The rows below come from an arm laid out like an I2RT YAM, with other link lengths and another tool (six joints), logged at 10 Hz.
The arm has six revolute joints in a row. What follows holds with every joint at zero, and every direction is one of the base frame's. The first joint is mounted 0.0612 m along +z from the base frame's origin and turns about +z. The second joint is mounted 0.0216 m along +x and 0.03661 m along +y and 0.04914 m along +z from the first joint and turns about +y. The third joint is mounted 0.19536 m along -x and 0.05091 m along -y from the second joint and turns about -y. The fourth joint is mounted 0.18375 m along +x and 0.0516 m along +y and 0.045 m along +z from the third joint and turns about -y. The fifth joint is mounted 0.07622 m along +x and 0.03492 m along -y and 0.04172 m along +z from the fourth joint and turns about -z. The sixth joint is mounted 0.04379 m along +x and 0.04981 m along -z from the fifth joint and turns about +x. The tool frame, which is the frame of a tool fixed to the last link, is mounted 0.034 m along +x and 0.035 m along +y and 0.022 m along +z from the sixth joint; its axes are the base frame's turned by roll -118, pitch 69.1 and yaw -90 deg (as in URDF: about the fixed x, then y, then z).
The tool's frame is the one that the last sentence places.
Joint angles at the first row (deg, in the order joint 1, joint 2, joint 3, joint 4, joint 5, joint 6):
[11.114, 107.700, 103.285, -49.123, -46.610, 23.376]
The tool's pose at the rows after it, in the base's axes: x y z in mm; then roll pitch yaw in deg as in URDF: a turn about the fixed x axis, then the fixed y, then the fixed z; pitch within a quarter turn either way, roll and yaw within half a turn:
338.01 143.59 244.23 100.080 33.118 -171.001
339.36 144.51 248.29 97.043 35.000 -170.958
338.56 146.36 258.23 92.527 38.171 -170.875
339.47 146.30 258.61 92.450 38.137 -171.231
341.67 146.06 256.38 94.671 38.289 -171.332
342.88 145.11 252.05 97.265 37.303 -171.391
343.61 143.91 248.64 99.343 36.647 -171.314
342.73 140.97 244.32 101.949 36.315 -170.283
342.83 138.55 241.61 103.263 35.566 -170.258
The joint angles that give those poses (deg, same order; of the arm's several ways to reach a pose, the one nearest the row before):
[10.831, 110.018, 103.285, -48.248, -50.894, 23.332]
[10.677, 110.453, 103.284, -45.977, -53.998, 23.179]
[10.700, 110.368, 103.285, -42.717, -58.478, 23.268]
[10.698, 110.368, 103.288, -42.306, -58.326, 23.790]
[10.743, 110.368, 103.288, -42.196, -56.009, 23.813]
[10.743, 110.366, 103.285, -43.310, -53.408, 23.748]
[10.676, 110.368, 103.288, -44.253, -51.441, 23.462]
[10.283, 110.365, 103.284, -46.064, -49.713, 21.606]
[9.978, 110.367, 103.287, -47.136, -48.599, 21.190]

